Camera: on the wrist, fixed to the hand. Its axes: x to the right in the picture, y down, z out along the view.
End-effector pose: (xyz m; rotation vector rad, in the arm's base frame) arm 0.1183 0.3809 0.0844 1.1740 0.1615 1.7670
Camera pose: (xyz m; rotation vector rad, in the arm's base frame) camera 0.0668 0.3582 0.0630 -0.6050 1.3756 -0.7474
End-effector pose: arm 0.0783 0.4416 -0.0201 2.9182 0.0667 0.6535
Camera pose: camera 0.0355 0.4129 0.0110 -0.2467 2.6868 0.5778
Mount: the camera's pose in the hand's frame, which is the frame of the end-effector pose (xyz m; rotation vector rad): -0.0278 0.0327 -0.0422 -0.0384 -0.8978 2.9997
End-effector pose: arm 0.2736 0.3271 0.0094 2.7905 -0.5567 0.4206
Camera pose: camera 0.2261 0.3202 0.0457 0.3923 2.7158 0.4254
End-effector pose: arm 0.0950 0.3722 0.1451 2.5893 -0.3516 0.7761
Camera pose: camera 0.0413 0.3658 0.1716 0.1035 2.5431 0.1838
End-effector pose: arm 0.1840 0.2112 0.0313 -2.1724 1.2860 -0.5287
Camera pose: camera 0.1247 0.2121 0.0414 1.0392 1.8433 1.3228
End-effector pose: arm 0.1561 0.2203 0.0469 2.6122 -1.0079 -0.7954
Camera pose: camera 0.1447 0.2158 0.1058 -1.1466 -2.5117 -0.4279
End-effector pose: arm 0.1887 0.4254 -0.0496 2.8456 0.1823 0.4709
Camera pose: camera 0.1513 0.3989 -0.0106 -0.3199 2.8373 0.4615
